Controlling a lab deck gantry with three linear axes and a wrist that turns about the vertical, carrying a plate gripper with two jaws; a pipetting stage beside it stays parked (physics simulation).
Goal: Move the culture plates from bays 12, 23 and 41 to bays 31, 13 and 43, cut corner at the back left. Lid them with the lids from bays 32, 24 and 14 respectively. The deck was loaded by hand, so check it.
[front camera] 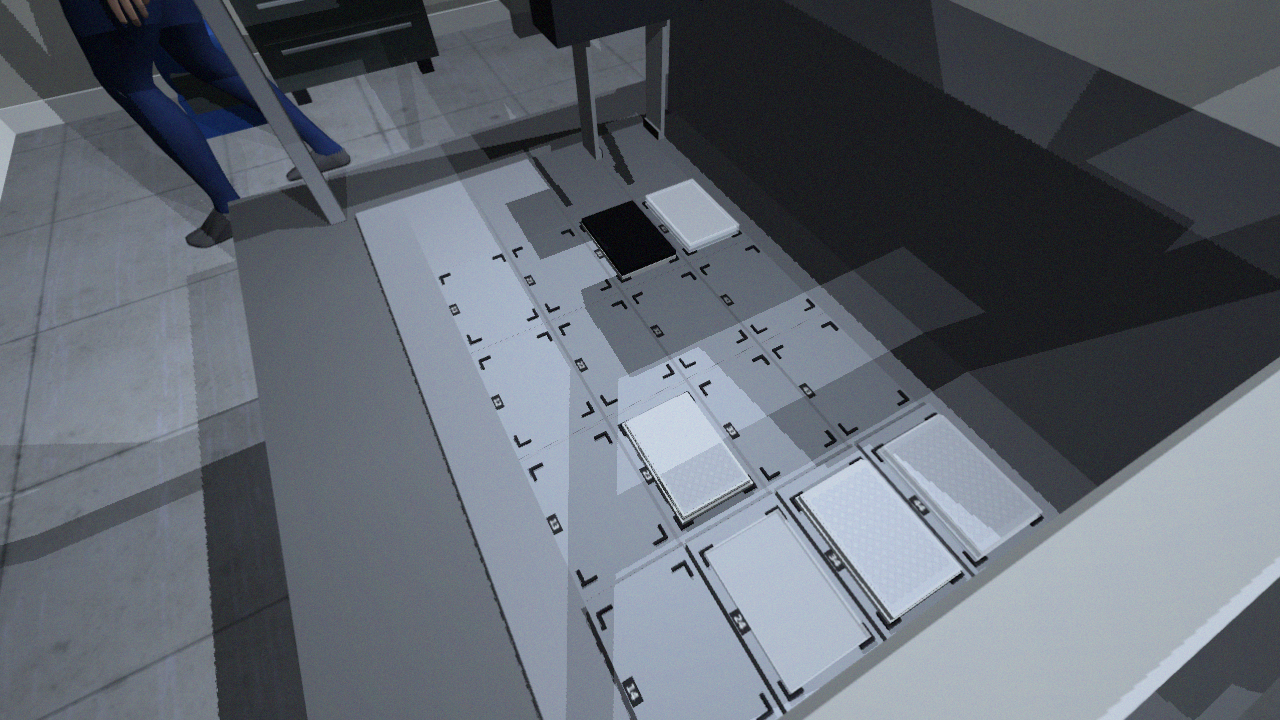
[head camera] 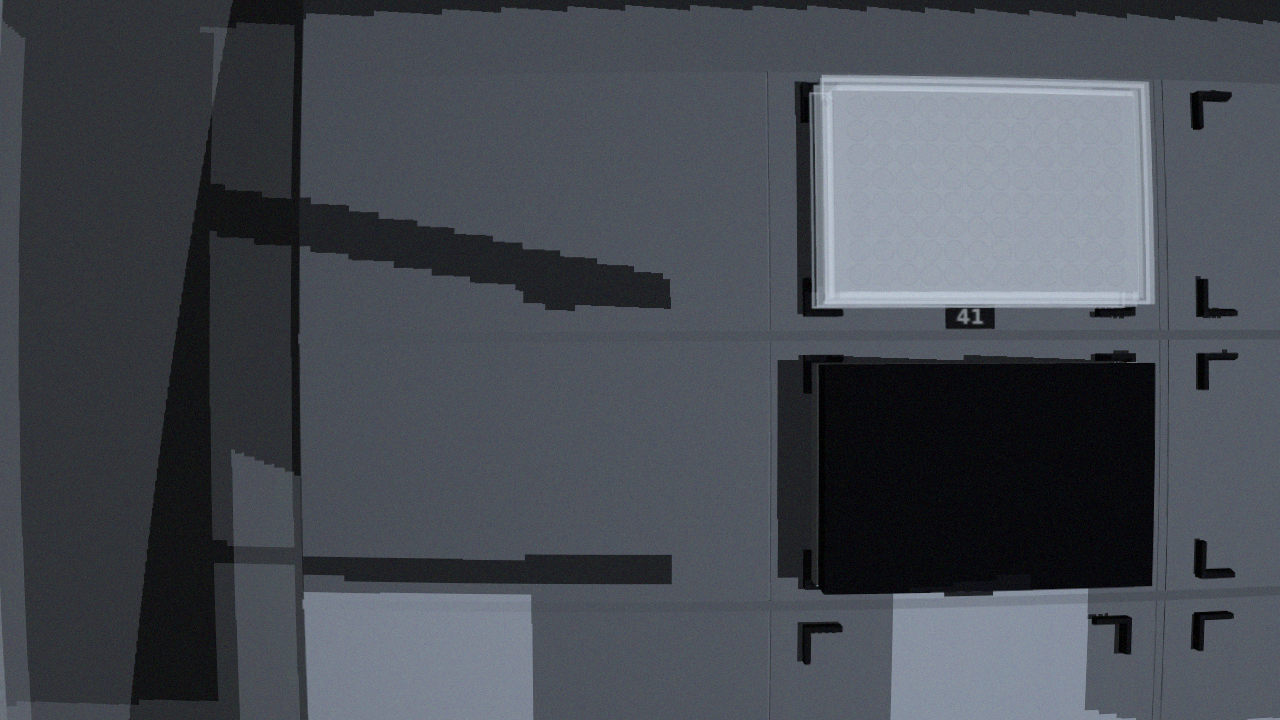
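Seen in the pictures: gripper, between the fingertips: point(front camera: 623, 141); robot's base, origin of its link: point(front camera: 442, 278).
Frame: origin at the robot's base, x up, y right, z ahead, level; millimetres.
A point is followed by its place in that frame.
My gripper point(front camera: 627, 143) {y -257, x 160, z 64 mm} is open and empty, its two jaws hanging over the back of the deck behind bays 31 and 41; it does not show in the head view. A black lid point(front camera: 628, 238) {y -253, x 17, z 73 mm} point(head camera: 984, 476) {y -257, x 17, z 60 mm} lies level over bay 31, with a pale plate edge beneath it in the front view; the plate's cut corner is hidden. A white plate point(front camera: 691, 214) {y -359, x 17, z 74 mm} point(head camera: 980, 188) {y -364, x 17, z 60 mm} sits in bay 41, its wells visible through a clear cover with doubled edges. Another white plate point(front camera: 687, 461) {y -145, x 14, z 405 mm} sits in bay 23. A smooth pale lid point(front camera: 787, 600) {y -148, x 22, z 563 mm} lies in bay 24. No lid is visible in bay 14.
A white welled plate point(front camera: 877, 537) {y -252, x 29, z 561 mm} sits in bay 34 and another plate point(front camera: 966, 483) {y -365, x 29, z 563 mm} in bay 44. Bays 12, 13 and 43 show corner marks without plates. A slanted post point(front camera: 273, 111) {y 103, x 168, z -207 mm} stands at the deck's left rear. A person's legs point(front camera: 174, 116) and a dark drawer cabinet point(front camera: 335, 44) are behind.
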